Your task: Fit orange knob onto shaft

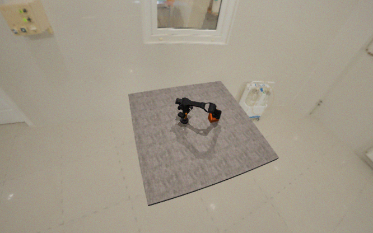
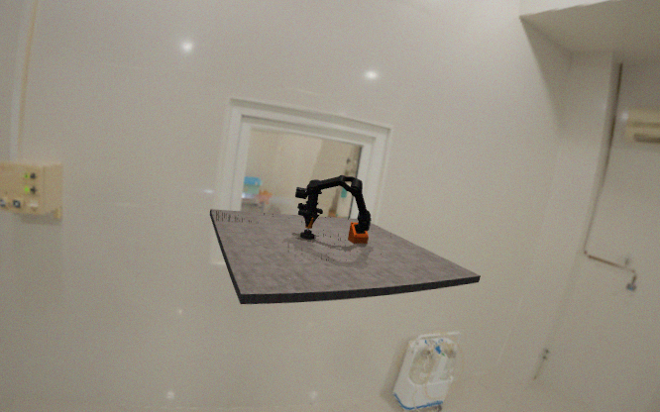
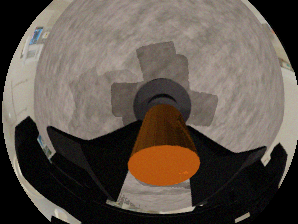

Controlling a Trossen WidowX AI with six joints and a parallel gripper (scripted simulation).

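My gripper tip is 30 mm below the orange knob. From my gripper tip the other things lie so: round pedestal: 40 mm below.
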